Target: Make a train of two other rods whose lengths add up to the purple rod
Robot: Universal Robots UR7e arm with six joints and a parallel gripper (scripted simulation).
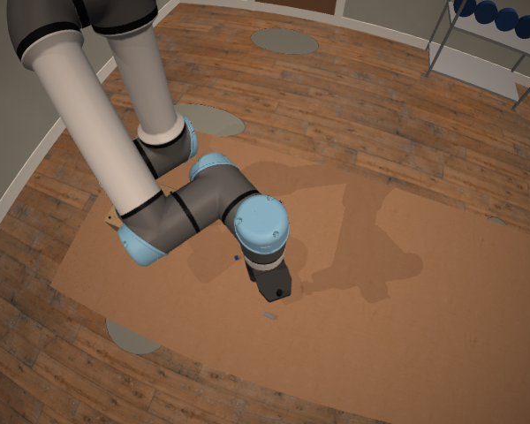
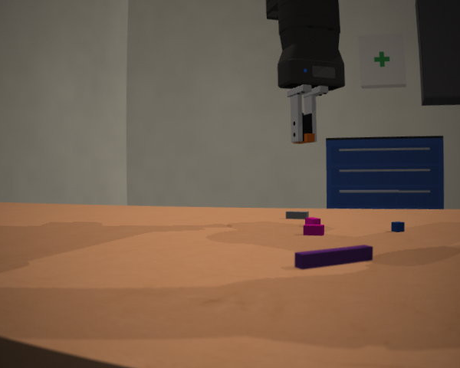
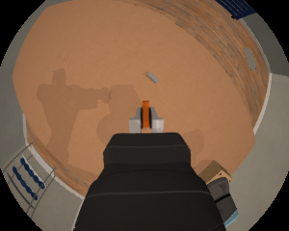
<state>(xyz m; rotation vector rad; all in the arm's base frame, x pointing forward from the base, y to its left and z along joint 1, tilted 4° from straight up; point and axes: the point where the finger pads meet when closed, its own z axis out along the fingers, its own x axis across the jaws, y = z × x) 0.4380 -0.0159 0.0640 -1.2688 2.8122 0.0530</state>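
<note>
Right now my hand is 40 mm short of the grey rod, 60 mm to the left of it and 110 mm above it. From my hand the other things lie so: orange rod: 10 mm below; purple rod: 120 mm behind, 230 mm to the left, 110 mm below; blue rod: 130 mm behind, 40 mm to the left, 110 mm below.
</note>
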